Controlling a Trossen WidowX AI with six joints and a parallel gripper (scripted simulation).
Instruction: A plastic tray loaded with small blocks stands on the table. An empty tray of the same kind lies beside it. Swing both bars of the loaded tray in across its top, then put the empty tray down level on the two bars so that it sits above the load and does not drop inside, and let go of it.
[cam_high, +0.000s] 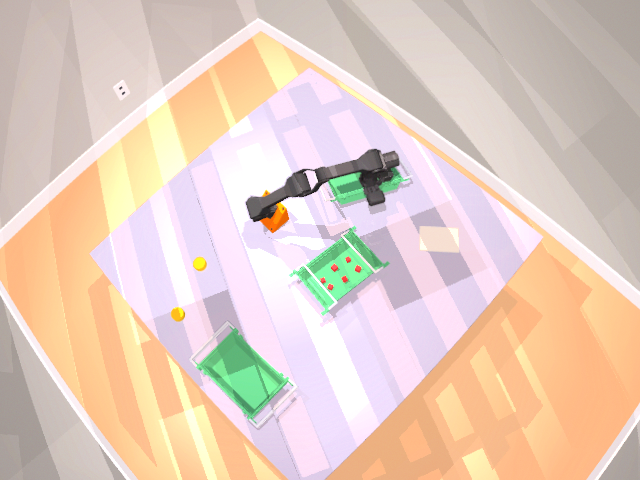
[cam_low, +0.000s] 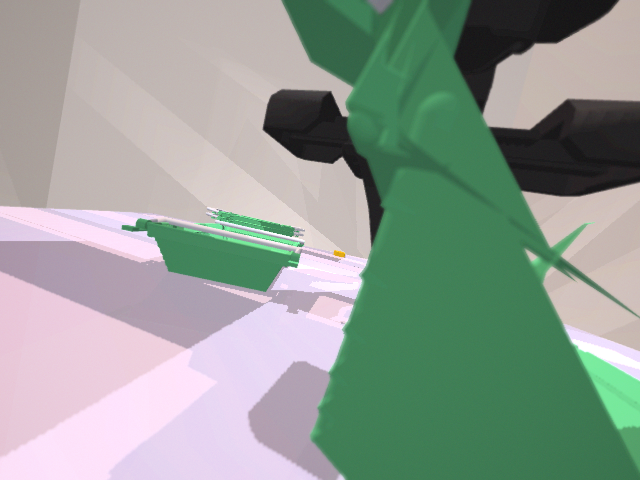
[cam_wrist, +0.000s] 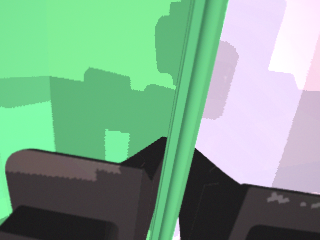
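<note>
Now: the tray 7 cm behind my gripper tip and 3 cm to the left of it. Also, from my gripper tip: pale patch (29 cm ahead, 9 cm to the left, 8 cm below).
</note>
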